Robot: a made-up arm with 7 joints.
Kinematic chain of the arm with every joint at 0, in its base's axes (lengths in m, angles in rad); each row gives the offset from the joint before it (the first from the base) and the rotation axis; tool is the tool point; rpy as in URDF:
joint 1: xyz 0 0 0.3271 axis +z
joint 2: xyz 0 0 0 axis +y
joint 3: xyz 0 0 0.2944 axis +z
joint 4: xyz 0.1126 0 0 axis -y
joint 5: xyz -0.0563 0 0.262 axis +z
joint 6: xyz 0 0 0 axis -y
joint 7: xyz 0.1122 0 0 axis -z
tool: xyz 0 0 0 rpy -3.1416 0 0
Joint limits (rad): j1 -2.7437..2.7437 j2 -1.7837..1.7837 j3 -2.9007..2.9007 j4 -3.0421..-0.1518 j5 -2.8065..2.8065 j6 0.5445..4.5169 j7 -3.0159..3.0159
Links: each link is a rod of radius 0.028 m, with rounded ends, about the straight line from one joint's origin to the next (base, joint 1, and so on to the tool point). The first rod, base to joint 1, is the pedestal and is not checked.
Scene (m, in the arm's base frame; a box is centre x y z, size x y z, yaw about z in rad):
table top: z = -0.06
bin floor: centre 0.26 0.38 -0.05 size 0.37 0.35 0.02 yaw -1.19
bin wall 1: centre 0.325 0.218 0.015 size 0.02 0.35 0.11 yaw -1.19
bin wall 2: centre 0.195 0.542 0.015 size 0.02 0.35 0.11 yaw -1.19
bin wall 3: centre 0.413 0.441 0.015 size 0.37 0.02 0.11 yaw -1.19
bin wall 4: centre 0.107 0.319 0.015 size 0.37 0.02 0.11 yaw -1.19
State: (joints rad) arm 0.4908 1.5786 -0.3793 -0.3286 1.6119 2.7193 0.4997
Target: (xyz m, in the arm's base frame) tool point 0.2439 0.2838 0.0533
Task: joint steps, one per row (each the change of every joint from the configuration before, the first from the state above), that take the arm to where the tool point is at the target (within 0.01 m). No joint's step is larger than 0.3 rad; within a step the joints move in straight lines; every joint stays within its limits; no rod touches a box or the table.
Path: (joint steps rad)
1: 0.1059 -0.1023 0.0841 -0.2841 0.1426 0.1807 0.0000
2: 0.1059 -0.1023 0.0840 -0.2841 0.1426 0.1806 0.0000
3: 0.1059 -0.1023 0.0841 -0.2841 0.1426 0.1807 0.0000
4: 0.1059 -0.1022 0.0841 -0.2841 0.1427 0.1806 0.0000
5: 0.1059 -0.1023 0.0840 -0.2841 0.1426 0.1807 0.0000
6: -0.0037 0.2902 0.0377 0.2539 -0.1046 -0.1699 0.0000

